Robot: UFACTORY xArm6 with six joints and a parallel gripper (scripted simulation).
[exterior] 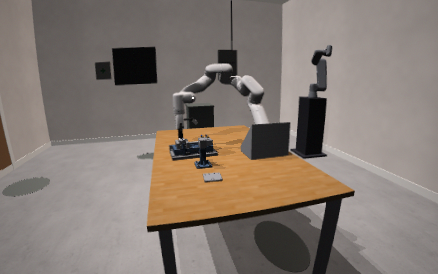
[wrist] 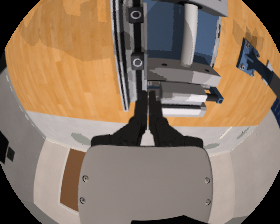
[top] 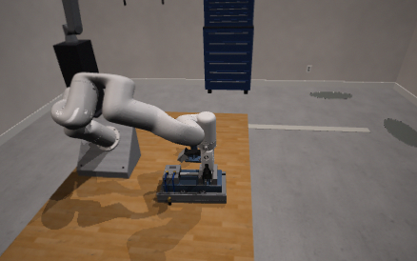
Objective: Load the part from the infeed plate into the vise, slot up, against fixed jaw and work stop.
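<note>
Now: hand 10 mm past the part, 50 mm to the right of it and 20 mm above it. Round my hand: air cylinder: 170 mm behind, 30 mm to the left, 40 mm below; then air cylinder rod: 90 mm behind, 40 mm to the left, 40 mm below.
</note>
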